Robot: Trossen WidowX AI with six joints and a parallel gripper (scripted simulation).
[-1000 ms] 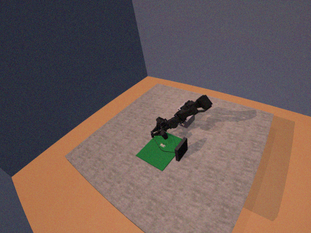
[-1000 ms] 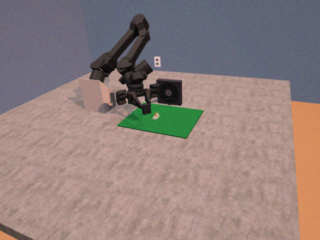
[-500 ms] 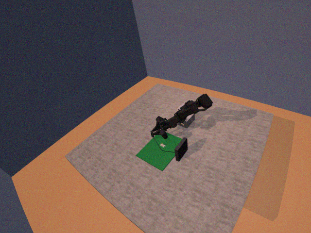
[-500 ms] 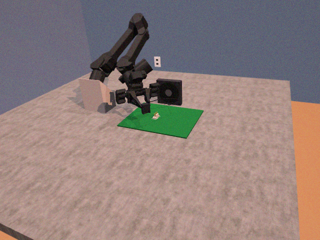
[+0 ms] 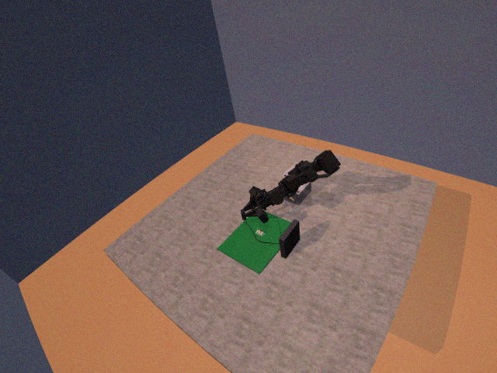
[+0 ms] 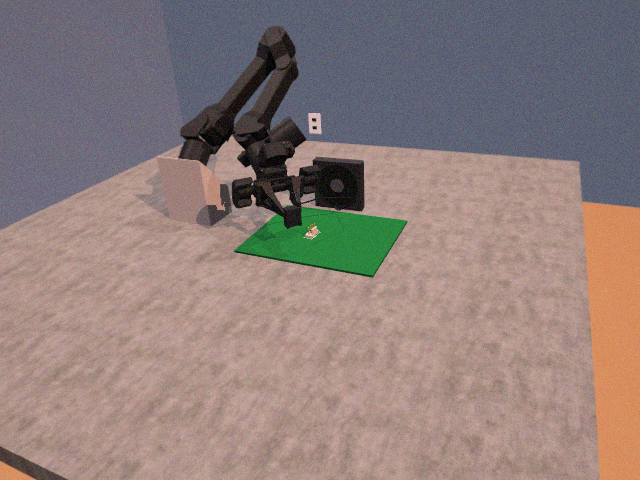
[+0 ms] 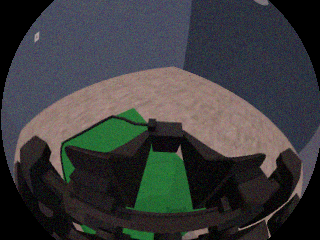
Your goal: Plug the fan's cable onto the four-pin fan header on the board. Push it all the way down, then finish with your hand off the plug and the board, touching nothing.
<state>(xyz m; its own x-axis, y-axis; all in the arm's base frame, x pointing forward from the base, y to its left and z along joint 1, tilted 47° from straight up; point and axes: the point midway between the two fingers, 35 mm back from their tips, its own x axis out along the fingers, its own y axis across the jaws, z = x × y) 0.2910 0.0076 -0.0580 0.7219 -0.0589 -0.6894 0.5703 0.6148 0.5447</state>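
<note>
Right now my gripper tip is 1 cm short of the green board, 9 cm to the right of it and 11 cm above it. The rest, counted from my gripper tip: black fan (3 cm behind, 24 cm to the left, 3 cm below); then black plug (1 cm below).
</note>
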